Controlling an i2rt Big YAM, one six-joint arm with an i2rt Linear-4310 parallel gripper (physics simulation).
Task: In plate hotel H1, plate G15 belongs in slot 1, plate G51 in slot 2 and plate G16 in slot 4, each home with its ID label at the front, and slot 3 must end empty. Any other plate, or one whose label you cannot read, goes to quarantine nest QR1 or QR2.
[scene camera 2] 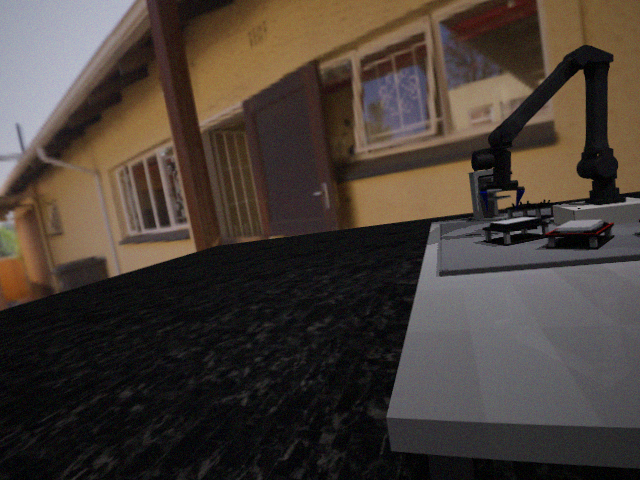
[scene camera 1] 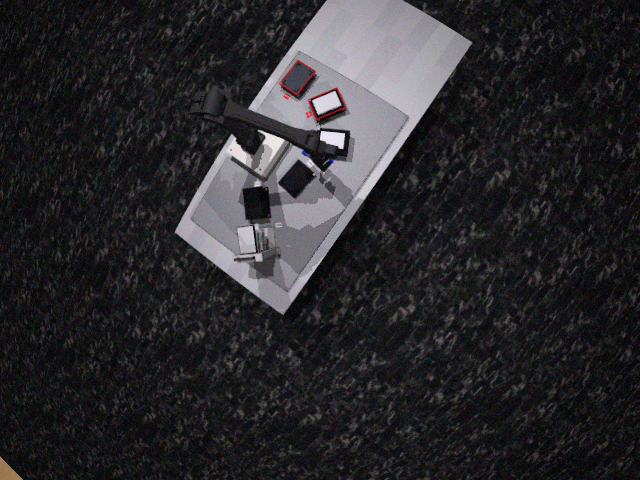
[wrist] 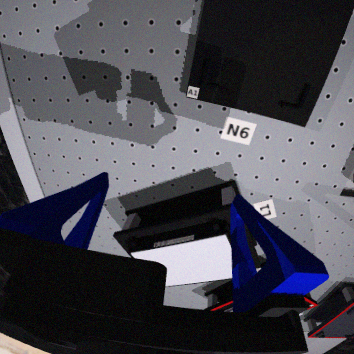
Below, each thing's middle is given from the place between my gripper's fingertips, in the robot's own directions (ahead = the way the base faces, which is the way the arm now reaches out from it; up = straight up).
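I see the black nest (scene camera 1: 299, 175), and it sits 12 cm to the right of my hand, 7 cm behind it and 8 cm below it.
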